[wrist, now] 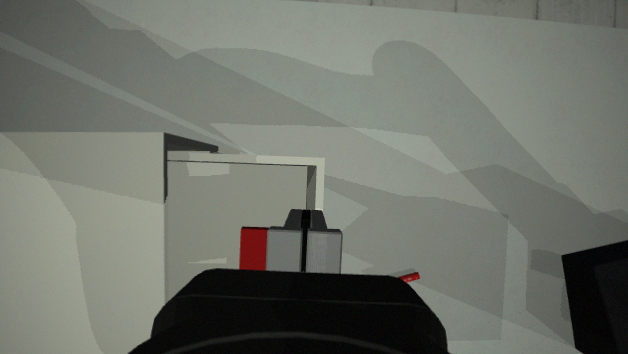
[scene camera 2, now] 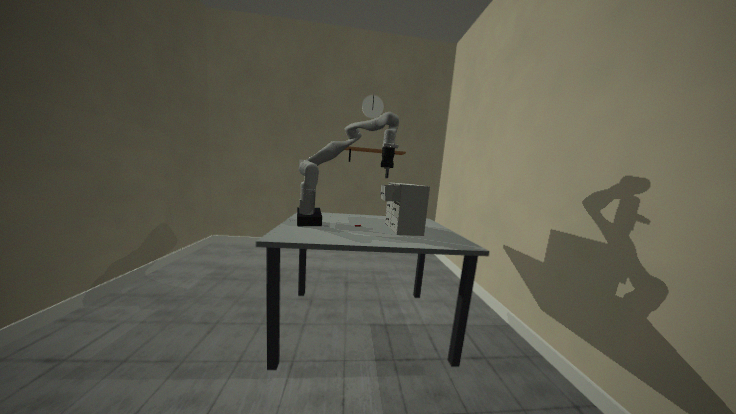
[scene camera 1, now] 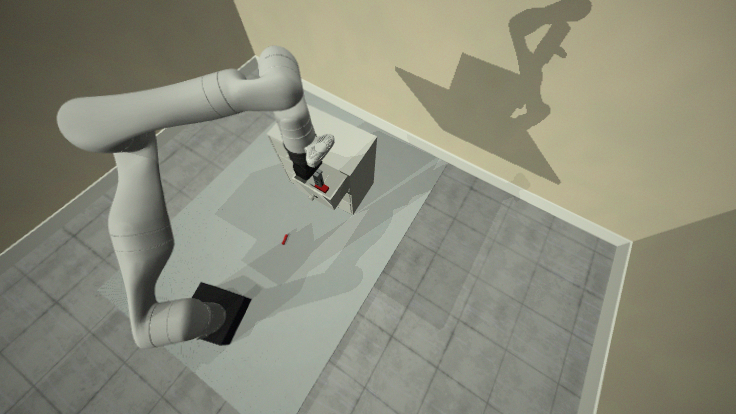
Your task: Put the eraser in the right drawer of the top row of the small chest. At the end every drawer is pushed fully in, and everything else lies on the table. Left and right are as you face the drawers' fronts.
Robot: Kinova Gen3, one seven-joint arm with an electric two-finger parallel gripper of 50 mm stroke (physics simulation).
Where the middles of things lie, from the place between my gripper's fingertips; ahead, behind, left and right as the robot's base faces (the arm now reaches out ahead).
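Labels:
The red eraser (wrist: 253, 244) is 12 cm below my hand, 4 cm ahead of it and 5 cm to the left of it. Of the things named here, going by their middles, the eraser is the nearest to my hand. There is a small chest (scene camera 1: 354, 152) as well, 19 cm below my hand, 11 cm to the left of it and 17 cm ahead of it.

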